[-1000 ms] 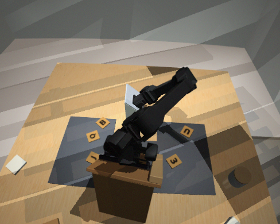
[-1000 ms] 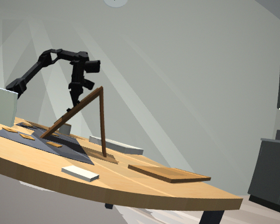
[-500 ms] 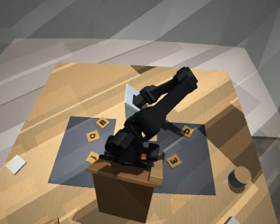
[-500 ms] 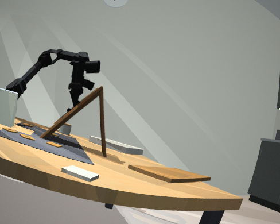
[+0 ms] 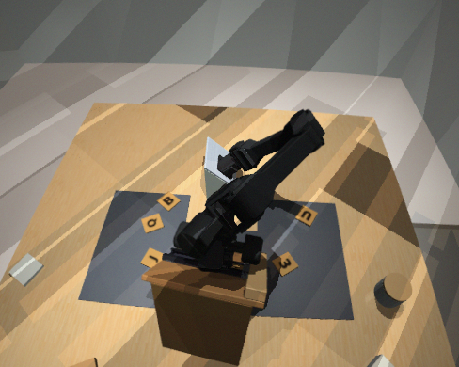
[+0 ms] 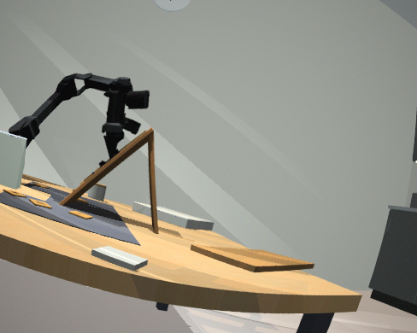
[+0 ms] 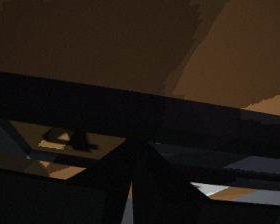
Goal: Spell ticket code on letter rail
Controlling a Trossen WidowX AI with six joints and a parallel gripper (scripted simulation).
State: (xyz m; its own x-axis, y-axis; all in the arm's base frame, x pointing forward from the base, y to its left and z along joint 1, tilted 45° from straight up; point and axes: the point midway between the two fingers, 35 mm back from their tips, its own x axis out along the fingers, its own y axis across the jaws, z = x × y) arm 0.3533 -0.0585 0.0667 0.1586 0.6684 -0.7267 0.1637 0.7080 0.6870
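Now: the tile marked 4 3 cm to the left of my gripper tip and 1 cm ahead of it. Round my gripper tip: q tile (23 cm to the right, 19 cm behind, 17 cm below); dark mat (17 cm below, 15 cm behind, 1 cm to the right); white ticket (8 cm below, 6 cm behind, 4 cm to the right).
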